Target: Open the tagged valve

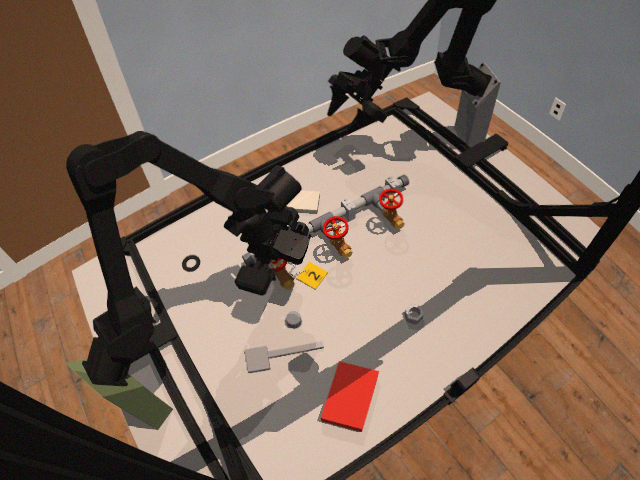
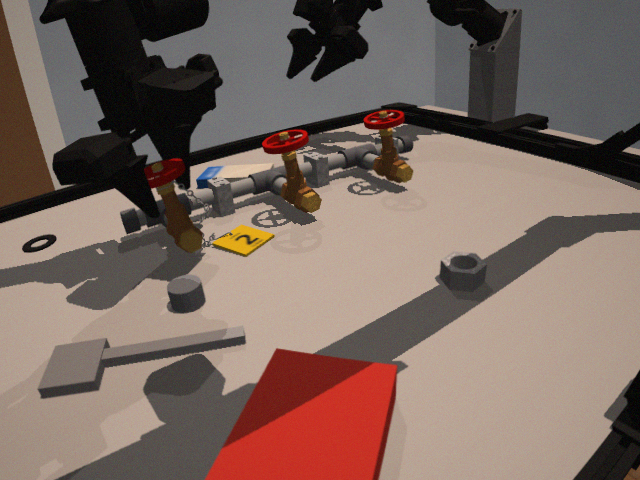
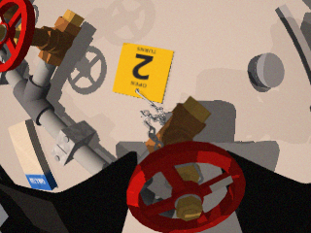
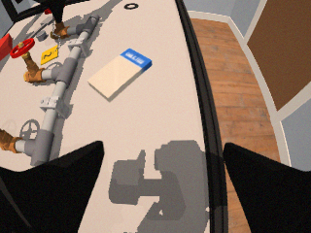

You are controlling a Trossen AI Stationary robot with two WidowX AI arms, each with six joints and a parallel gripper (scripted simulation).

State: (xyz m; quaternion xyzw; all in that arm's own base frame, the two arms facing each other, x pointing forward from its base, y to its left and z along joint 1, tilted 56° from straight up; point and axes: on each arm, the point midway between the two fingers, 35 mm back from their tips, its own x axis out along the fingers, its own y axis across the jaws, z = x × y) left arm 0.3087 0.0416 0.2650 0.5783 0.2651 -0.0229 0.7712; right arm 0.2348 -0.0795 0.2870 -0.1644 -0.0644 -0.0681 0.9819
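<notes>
Right now the yellow tag marked 2 is 30 mm behind my left hand, 60 mm to the right of it and 90 mm below it. Also, from my left hand: red block (290 mm behind, 80 mm to the left, 80 mm below); then grey hammer-shaped block (120 mm behind, 120 mm to the left, 90 mm below); then hex nut (260 mm behind, 140 mm to the right, 90 mm below).
</notes>
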